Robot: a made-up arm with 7 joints.
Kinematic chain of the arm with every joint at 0, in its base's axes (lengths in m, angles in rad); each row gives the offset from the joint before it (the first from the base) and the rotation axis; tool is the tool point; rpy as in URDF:
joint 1: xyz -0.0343 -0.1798 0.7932 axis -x
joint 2: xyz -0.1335 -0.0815 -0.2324 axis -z
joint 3: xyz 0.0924 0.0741 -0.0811 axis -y
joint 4: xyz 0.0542 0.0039 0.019 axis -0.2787 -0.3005 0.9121
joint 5: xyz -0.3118 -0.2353 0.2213 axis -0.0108 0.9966 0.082
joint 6: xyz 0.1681 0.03 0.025 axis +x
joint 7: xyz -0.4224 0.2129 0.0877 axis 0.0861 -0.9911 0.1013
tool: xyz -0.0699 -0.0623 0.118 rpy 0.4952 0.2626 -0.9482
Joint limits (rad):
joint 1: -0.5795..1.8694
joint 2: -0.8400..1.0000
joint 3: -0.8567..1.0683
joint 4: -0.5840..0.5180
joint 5: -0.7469..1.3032
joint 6: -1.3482..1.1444
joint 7: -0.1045..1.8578
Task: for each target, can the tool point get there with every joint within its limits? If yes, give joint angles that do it. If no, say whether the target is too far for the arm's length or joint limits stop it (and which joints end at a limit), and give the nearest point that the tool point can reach.
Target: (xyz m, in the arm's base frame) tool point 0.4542 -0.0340 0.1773
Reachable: no: joint limits stop it (at a limit: joint 1, joint 3, joint 4) | nearest point 0.2038 -0.0596 0.4494 | short by 0.371 m
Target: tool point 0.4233 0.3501 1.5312
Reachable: no: joint limits stop it (at a limit: joint 1, joint 3, joint 4, joint 6) | nearest point 0.1867 0.1503 1.2661 | short by 0.408 m
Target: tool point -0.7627 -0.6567 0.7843
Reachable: yes | joints 1.6837 0.1678 0.6432 -0.1805 -0.3410 0.8185 1.3451
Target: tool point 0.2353 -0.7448 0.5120
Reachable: no: joint limits stop it (at a limit: joint 1, joint 3, joint 4, joint 5, joint 6, joint 7) | nearest point 0.1873 -0.7172 0.5884 | short by 0.094 m
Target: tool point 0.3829 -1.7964 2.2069
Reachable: no: too far | nearest point -0.0355 -0.8859 1.4107 | short by 1.280 m
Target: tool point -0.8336 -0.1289 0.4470
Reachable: yes | joints 0.2588 0.1444 0.6617 -0.3301 -0.1556 0.3763 0.4540
